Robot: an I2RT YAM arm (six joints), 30 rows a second.
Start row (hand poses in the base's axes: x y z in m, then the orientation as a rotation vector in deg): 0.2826 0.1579 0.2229 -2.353 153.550 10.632
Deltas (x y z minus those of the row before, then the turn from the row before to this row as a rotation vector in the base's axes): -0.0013 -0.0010 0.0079 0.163 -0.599 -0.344; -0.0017 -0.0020 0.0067 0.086 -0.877 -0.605; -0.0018 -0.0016 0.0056 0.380 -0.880 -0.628; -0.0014 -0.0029 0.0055 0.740 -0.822 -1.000; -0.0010 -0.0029 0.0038 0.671 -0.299 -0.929; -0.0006 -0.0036 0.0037 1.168 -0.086 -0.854; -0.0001 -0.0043 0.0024 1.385 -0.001 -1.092; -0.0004 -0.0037 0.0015 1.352 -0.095 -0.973; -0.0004 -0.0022 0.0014 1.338 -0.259 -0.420; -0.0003 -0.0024 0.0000 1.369 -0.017 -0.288; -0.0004 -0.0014 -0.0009 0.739 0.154 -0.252; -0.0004 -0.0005 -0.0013 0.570 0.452 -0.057; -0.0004 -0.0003 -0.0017 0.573 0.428 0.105; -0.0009 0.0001 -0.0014 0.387 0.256 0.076; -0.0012 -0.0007 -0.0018 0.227 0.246 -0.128; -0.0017 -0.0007 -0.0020 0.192 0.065 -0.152; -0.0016 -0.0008 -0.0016 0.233 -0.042 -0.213; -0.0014 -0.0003 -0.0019 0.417 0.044 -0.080; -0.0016 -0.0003 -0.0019 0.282 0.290 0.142
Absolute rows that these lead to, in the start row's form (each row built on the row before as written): 0.2813 0.1569 0.2308 -1.892 152.926 10.701; 0.2796 0.1549 0.2375 -1.135 152.023 10.566; 0.2778 0.1533 0.2431 -0.258 151.084 10.812; 0.2764 0.1504 0.2486 1.227 150.142 11.404; 0.2754 0.1475 0.2524 2.642 149.719 11.946; 0.2748 0.1439 0.2561 4.153 149.451 13.168; 0.2747 0.1396 0.2585 6.060 149.199 14.587; 0.2743 0.1359 0.2600 7.783 148.842 16.001; 0.2739 0.1337 0.2614 8.754 148.376 17.590; 0.2736 0.1313 0.2614 9.610 148.147 19.263; 0.2732 0.1299 0.2605 10.230 148.160 20.131; 0.2728 0.1294 0.2592 10.606 148.518 20.850; 0.2724 0.1291 0.2575 10.769 148.878 21.634; 0.2715 0.1292 0.2561 10.865 149.088 22.167; 0.2703 0.1285 0.2543 11.168 149.272 22.419; 0.2686 0.1278 0.2523 11.446 149.278 22.617; 0.2670 0.1270 0.2507 11.791 149.160 22.847; 0.2656 0.1267 0.2488 12.048 149.124 23.365; 0.2640 0.1264 0.2469 12.035 149.394 23.784
